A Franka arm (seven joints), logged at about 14 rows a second.
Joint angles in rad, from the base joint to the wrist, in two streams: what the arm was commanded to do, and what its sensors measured. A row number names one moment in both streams.
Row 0, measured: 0.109, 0.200, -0.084, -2.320, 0.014, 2.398, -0.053
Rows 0 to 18, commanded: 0.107, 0.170, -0.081, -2.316, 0.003, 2.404, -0.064; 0.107, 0.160, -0.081, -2.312, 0.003, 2.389, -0.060; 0.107, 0.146, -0.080, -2.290, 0.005, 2.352, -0.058; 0.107, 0.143, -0.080, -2.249, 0.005, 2.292, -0.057; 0.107, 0.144, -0.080, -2.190, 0.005, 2.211, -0.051; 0.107, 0.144, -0.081, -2.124, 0.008, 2.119, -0.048; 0.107, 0.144, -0.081, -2.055, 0.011, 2.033, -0.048; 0.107, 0.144, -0.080, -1.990, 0.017, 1.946, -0.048; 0.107, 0.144, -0.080, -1.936, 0.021, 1.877, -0.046; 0.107, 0.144, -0.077, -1.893, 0.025, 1.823, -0.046; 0.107, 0.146, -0.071, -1.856, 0.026, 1.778, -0.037; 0.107, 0.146, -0.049, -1.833, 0.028, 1.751, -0.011; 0.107, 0.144, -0.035, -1.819, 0.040, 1.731, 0.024; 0.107, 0.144, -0.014, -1.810, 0.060, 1.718, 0.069; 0.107, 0.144, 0.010, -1.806, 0.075, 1.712, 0.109; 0.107, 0.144, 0.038, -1.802, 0.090, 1.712, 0.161; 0.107, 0.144, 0.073, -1.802, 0.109, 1.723, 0.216; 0.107, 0.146, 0.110, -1.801, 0.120, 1.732, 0.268; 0.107, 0.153, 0.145, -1.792, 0.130, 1.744, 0.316
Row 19, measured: 0.112, 0.138, 0.089, -1.826, 0.105, 1.745, 0.229
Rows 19 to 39, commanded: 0.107, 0.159, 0.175, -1.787, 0.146, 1.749, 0.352; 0.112, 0.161, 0.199, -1.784, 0.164, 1.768, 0.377; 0.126, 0.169, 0.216, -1.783, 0.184, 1.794, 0.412; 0.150, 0.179, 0.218, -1.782, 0.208, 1.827, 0.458; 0.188, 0.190, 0.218, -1.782, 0.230, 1.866, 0.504; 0.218, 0.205, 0.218, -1.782, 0.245, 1.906, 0.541; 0.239, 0.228, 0.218, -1.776, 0.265, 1.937, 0.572; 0.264, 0.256, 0.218, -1.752, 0.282, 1.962, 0.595; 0.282, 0.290, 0.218, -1.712, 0.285, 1.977, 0.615; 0.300, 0.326, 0.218, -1.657, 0.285, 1.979, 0.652; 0.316, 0.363, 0.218, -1.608, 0.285, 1.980, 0.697; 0.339, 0.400, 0.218, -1.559, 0.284, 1.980, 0.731; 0.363, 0.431, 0.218, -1.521, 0.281, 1.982, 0.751; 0.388, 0.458, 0.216, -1.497, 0.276, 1.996, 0.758; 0.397, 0.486, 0.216, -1.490, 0.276, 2.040, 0.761; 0.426, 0.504, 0.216, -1.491, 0.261, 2.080, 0.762; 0.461, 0.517, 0.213, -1.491, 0.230, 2.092, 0.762; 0.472, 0.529, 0.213, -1.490, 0.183, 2.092, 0.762; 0.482, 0.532, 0.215, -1.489, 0.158, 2.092, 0.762; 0.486, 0.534, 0.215, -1.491, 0.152, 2.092, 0.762; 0.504, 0.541, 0.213, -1.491, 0.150, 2.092, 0.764
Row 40, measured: 0.482, 0.526, 0.220, -1.527, 0.174, 2.105, 0.749
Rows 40 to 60, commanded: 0.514, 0.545, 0.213, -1.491, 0.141, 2.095, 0.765; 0.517, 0.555, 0.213, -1.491, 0.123, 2.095, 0.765; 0.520, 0.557, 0.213, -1.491, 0.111, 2.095, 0.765; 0.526, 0.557, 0.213, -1.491, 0.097, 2.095, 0.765; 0.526, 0.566, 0.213, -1.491, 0.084, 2.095, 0.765; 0.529, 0.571, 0.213, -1.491, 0.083, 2.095, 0.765; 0.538, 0.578, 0.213, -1.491, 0.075, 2.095, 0.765; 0.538, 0.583, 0.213, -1.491, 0.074, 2.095, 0.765; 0.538, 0.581, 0.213, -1.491, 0.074, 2.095, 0.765; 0.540, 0.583, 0.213, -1.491, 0.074, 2.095, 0.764; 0.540, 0.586, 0.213, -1.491, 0.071, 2.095, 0.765; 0.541, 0.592, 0.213, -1.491, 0.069, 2.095, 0.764; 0.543, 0.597, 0.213, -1.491, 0.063, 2.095, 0.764; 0.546, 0.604, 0.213, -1.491, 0.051, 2.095, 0.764; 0.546, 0.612, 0.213, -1.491, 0.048, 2.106, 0.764; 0.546, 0.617, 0.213, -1.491, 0.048, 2.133, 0.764; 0.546, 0.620, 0.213, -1.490, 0.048, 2.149, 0.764; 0.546, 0.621, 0.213, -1.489, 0.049, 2.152, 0.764; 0.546, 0.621, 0.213, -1.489, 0.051, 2.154, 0.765; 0.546, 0.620, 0.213, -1.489, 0.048, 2.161, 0.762; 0.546, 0.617, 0.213, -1.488, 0.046, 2.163, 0.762
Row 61, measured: 0.534, 0.607, 0.220, -1.520, 0.065, 2.161, 0.749
